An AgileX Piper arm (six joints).
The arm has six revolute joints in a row. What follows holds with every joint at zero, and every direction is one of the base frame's. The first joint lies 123 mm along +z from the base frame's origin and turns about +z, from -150 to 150 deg. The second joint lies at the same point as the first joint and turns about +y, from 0 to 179.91 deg. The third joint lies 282.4 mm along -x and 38.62 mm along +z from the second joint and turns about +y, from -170 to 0 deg. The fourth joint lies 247.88 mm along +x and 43.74 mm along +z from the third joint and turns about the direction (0.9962, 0, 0.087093), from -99.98 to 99.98 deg. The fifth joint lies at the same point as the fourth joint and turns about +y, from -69.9 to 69.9 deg. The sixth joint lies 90.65 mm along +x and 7.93 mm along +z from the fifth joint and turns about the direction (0.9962, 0, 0.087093), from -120 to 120 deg. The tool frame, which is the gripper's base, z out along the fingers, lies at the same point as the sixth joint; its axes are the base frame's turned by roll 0, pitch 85 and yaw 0 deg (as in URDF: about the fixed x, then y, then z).
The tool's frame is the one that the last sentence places.
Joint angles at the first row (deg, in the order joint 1, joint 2, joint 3, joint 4, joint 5, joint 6):
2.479, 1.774, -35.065, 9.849, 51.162, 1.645
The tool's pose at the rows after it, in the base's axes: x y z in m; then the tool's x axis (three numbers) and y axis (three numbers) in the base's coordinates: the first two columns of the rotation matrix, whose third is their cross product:
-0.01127 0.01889 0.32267 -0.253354 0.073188 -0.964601 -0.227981 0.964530 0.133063
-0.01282 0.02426 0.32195 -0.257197 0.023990 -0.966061 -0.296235 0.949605 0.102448
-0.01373 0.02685 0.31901 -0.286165 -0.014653 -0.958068 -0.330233 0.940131 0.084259
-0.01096 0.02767 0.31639 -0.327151 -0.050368 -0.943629 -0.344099 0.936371 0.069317
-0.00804 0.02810 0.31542 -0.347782 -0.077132 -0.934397 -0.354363 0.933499 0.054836
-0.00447 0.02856 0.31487 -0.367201 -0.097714 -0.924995 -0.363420 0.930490 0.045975
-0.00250 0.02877 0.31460 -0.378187 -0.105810 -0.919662 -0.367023 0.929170 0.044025
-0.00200 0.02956 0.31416 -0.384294 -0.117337 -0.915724 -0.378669 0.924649 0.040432
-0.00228 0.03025 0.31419 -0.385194 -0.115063 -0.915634 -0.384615 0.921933 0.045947
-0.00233 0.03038 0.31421 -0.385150 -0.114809 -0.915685 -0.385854 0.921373 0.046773
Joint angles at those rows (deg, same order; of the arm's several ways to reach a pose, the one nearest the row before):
2.477, 2.025, -35.064, 15.545, 52.549, -4.666
2.479, 2.104, -35.066, 19.709, 53.891, -9.832
2.476, 2.348, -35.065, 21.236, 56.293, -12.308
2.477, 3.519, -35.065, 21.301, 58.283, -13.765
2.477, 4.550, -35.066, 21.349, 59.088, -15.099
2.477, 5.732, -35.064, 21.474, 59.586, -16.207
2.480, 6.377, -35.065, 21.519, 59.816, -16.620
2.481, 6.684, -35.066, 22.009, 60.294, -17.435
2.480, 6.684, -35.064, 22.526, 60.432, -17.552
2.483, 6.684, -35.064, 22.626, 60.450, -17.587

